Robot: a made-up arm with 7 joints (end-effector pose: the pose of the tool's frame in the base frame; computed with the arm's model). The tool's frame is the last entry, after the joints. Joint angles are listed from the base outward.
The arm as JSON. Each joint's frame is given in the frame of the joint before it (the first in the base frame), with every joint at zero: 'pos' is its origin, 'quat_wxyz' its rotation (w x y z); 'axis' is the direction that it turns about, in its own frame. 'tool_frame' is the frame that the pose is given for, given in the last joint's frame.
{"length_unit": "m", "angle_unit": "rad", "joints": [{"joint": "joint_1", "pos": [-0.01, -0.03, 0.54], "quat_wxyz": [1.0, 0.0, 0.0, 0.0], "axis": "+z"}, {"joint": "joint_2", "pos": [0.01, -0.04, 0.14], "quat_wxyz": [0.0, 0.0, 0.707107, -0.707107], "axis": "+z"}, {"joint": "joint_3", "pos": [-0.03, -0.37, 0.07], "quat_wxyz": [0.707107, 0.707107, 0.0, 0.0], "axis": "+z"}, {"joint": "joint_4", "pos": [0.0, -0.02, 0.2], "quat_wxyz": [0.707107, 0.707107, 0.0, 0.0], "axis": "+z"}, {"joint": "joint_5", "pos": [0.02, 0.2, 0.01], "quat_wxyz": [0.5, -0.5, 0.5, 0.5], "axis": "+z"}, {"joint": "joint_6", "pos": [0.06, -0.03, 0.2], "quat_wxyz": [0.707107, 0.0, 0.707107, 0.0], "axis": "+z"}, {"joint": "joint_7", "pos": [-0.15, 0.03, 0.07], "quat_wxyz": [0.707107, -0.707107, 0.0, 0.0], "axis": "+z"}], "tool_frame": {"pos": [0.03, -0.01, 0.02], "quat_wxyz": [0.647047, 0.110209, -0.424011, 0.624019]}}
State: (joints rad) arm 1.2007 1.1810 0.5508 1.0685 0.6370 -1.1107 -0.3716
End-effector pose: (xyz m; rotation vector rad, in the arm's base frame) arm -0.2480 -0.3861 1.3044 -1.0856 1.6727 1.1563
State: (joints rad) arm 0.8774 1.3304 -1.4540 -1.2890 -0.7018 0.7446 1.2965
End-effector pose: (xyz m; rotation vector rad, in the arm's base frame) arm -0.7015 -0.1757 0.7872 -0.5168 -2.9024 0.7645
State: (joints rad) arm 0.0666 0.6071 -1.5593 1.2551 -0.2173 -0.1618 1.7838
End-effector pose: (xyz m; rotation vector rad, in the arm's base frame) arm -0.4101 -0.6792 1.2618 -1.7600 1.8289 0.6594
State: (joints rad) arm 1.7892 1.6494 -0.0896 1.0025 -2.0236 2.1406 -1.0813
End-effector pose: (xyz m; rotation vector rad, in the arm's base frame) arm 0.0504 -0.8882 0.9256 -0.0304 -1.1173 -0.2075
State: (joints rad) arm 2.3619 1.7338 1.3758 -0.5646 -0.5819 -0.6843 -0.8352
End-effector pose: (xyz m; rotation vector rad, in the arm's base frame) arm 0.9586 -0.4080 0.6517 -0.0919 1.1902 -2.4713
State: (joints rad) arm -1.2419 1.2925 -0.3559 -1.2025 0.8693 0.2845 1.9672
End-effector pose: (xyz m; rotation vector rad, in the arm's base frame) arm -0.2820 0.8228 0.4550 0.0178 0.2987 1.5837
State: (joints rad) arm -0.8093 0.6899 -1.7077 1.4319 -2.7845 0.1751 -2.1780
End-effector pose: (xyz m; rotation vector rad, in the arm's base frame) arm -0.7528 -0.2590 1.3079 -1.1995 -1.4933 0.1935
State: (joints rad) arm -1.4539 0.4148 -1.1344 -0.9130 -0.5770 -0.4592 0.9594
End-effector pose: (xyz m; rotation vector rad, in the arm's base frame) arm 0.1354 0.5358 1.3665 -0.6153 -2.1010 -0.0915
